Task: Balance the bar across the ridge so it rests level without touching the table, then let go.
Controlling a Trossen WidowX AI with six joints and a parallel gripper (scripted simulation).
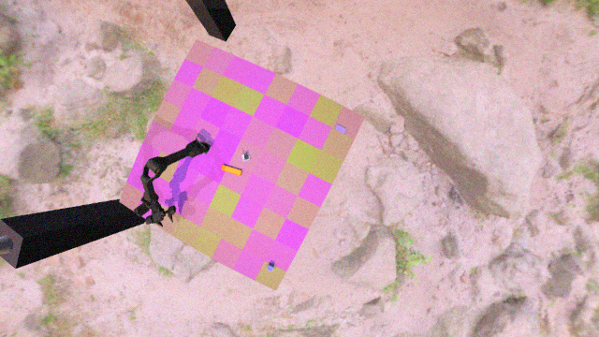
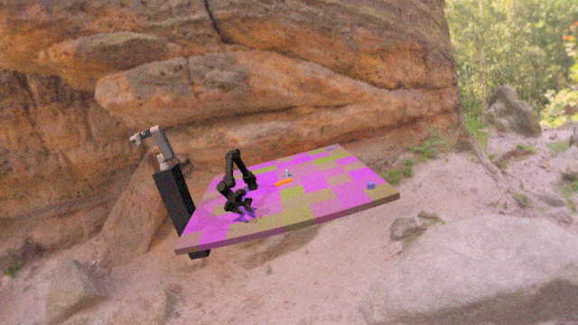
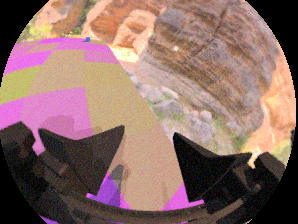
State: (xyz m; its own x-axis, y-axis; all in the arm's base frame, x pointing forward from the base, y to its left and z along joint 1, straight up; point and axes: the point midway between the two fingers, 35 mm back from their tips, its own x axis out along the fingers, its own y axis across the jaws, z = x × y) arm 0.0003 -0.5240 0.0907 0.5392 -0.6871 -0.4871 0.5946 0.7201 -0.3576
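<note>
Now: gripper tip 22 cm short of the orange bar, 50 cm to the right of it and 7 cm above it. Round my gripper tip: small purple block 72 cm ahead, 105 cm to the left, 7 cm below; small blue cube 72 cm ahead, 5 cm to the left, 6 cm below.
</note>
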